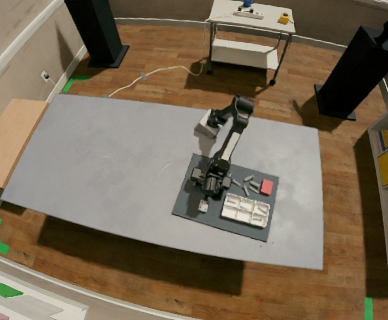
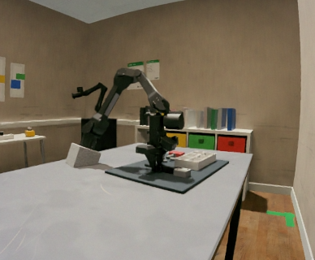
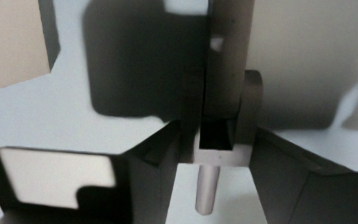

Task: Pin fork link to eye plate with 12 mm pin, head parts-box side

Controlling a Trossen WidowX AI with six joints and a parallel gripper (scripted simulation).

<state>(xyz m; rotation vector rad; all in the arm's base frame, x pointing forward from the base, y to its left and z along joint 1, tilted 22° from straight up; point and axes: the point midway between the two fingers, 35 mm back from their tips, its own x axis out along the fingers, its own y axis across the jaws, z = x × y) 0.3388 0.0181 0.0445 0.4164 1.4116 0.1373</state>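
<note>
The fork link lies 3 cm below my hand. From my hand the other things lie so: eye plate (4 cm ahead, 3 cm below, 1 cm to the right); mat (10 cm to the left, 5 cm below, 4 cm ahead); grey block (11 cm ahead, 2 cm to the right, 2 cm below).
</note>
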